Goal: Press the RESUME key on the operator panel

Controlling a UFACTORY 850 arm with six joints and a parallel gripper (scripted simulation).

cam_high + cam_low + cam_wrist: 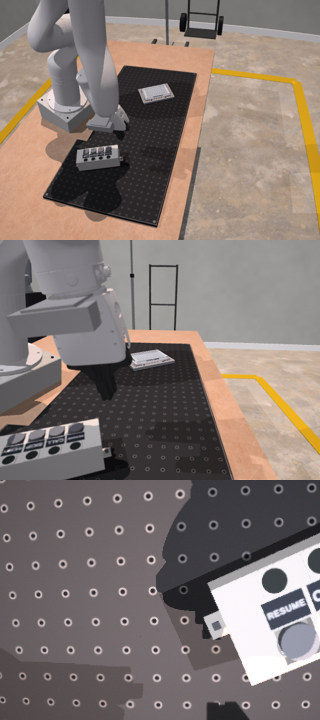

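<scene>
My gripper is now 80 mm past the grey operator panel, 60 mm to the left of it and 80 mm above it. From my hand the other things lie so: white well plate 40 mm behind, 410 mm to the left, 100 mm below.
</scene>
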